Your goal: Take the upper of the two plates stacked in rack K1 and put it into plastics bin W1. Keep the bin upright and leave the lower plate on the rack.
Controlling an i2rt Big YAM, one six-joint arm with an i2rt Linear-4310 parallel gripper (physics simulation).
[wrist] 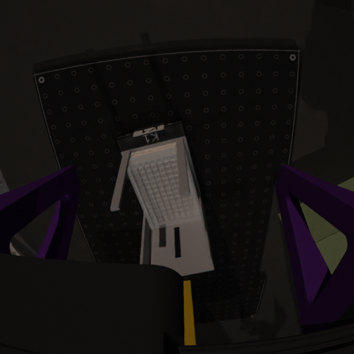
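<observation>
There's a plate in the picture, and you'd see my gripper in it too.
</observation>
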